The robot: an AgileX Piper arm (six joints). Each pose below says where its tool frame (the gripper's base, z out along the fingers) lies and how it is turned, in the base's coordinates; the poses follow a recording.
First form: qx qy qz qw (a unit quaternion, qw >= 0); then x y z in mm.
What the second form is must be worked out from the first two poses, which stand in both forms.
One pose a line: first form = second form
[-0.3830 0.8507 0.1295 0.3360 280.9 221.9 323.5] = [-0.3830 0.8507 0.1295 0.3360 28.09 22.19 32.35]
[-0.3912 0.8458 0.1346 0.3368 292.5 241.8 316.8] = [-0.3912 0.8458 0.1346 0.3368 29.25 24.18 31.68]
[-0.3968 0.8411 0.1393 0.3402 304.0 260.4 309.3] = [-0.3968 0.8411 0.1393 0.3402 30.40 26.04 30.93]
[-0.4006 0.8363 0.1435 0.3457 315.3 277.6 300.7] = [-0.4006 0.8363 0.1435 0.3457 31.53 27.76 30.07]
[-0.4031 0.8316 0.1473 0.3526 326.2 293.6 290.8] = [-0.4031 0.8316 0.1473 0.3526 32.62 29.36 29.08]
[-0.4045 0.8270 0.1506 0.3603 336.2 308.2 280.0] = [-0.4045 0.8270 0.1506 0.3603 33.62 30.82 28.00]
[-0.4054 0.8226 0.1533 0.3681 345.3 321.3 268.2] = [-0.4054 0.8226 0.1533 0.3681 34.53 32.13 26.82]
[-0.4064 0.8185 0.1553 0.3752 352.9 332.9 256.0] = [-0.4064 0.8185 0.1553 0.3752 35.29 33.29 25.60]
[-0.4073 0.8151 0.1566 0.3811 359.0 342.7 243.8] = [-0.4073 0.8151 0.1566 0.3811 35.90 34.27 24.38]
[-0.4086 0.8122 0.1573 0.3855 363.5 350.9 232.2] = [-0.4086 0.8122 0.1573 0.3855 36.35 35.09 23.22]
